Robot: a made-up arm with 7 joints. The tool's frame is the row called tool.
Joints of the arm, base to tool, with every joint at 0 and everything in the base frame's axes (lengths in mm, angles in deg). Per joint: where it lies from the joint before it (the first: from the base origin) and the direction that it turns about. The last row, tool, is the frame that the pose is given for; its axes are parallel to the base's.
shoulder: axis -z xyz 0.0 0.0 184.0
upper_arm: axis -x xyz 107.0 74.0 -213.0
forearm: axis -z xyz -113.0 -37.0 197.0
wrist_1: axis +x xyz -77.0 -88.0 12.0
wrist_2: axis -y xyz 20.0 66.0 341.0
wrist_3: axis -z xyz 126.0 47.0 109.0
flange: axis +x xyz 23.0 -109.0 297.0
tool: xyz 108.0 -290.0 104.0
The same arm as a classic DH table. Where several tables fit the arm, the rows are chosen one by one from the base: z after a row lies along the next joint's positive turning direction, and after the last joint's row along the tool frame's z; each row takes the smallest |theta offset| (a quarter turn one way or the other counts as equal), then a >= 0, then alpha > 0; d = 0 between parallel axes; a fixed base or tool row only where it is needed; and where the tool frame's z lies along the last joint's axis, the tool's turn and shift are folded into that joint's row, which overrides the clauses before.
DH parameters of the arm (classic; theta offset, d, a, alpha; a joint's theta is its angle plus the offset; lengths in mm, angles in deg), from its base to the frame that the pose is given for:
base (fixed): 0.00 0.0 0.0 180.00
shoulder: -90.00 29.0 74.0 90.00
upper_arm: 0.00 6.0 -37.0 -90.00
forearm: 0.00 -209.0 -88.0 -90.00
wrist_1: 90.00 -57.0 341.0 -90.00
wrist_2: -90.00 -113.0 126.0 90.00
wrist_3: 90.00 -406.0 109.0 90.00
flange: 0.00 131.0 290.0 90.00
tool (fixed): 90.00 104.0 0.0 0.00

